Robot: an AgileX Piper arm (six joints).
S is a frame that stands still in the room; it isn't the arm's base.
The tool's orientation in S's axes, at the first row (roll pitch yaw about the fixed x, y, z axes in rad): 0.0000 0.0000 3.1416
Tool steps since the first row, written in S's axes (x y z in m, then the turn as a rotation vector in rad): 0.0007 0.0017 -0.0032 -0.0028 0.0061 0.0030; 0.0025 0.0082 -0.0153 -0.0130 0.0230 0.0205; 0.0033 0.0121 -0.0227 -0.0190 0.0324 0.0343; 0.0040 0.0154 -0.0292 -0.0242 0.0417 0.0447
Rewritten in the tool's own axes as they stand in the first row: -0.0007 -0.0017 -0.0032 0.0028 -0.0061 0.0030; -0.0025 -0.0082 -0.0153 0.0130 -0.0230 0.0205; -0.0033 -0.0121 -0.0227 0.0190 -0.0324 0.0343; -0.0040 -0.0154 -0.0292 0.0242 -0.0417 0.0447
